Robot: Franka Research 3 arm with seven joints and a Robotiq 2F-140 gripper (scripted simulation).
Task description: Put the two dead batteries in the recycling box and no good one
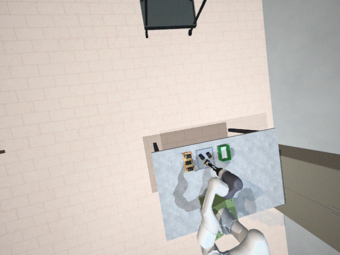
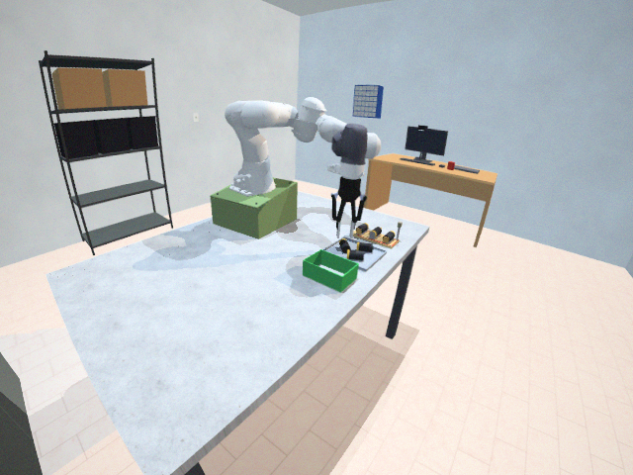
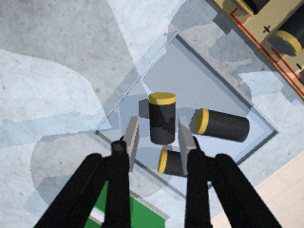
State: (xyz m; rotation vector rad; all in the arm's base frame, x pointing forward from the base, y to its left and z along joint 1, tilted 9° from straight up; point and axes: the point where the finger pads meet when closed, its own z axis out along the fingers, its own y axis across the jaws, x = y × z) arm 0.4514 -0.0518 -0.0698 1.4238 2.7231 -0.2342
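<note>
My gripper is now 5 cm short of the grey tray and 8 cm above it. Also, from my hand: green recycling box 5 cm ahead, 20 cm to the right, 7 cm below; post 16 cm ahead, 21 cm to the left, 5 cm below.
</note>
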